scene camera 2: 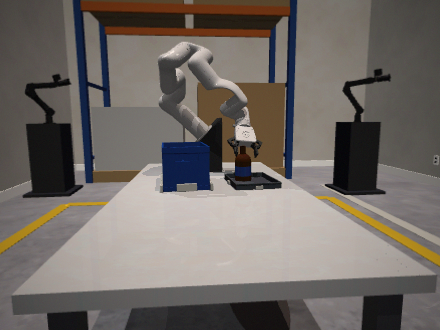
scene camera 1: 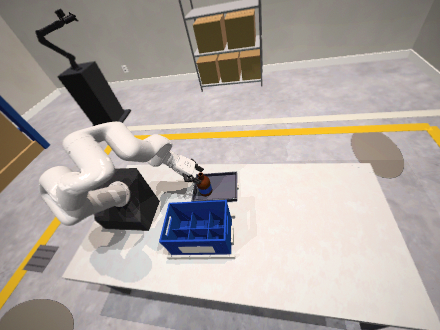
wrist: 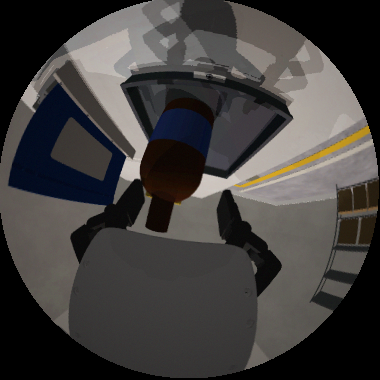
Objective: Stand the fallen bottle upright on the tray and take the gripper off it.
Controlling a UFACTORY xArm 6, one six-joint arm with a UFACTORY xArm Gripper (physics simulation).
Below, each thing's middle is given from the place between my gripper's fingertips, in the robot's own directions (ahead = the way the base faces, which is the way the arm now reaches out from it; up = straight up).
Right now the brown bottle (wrist: pixel 171 168) is 3 cm below my hand, 2 cm to the right of it and 1 cm ahead of it.
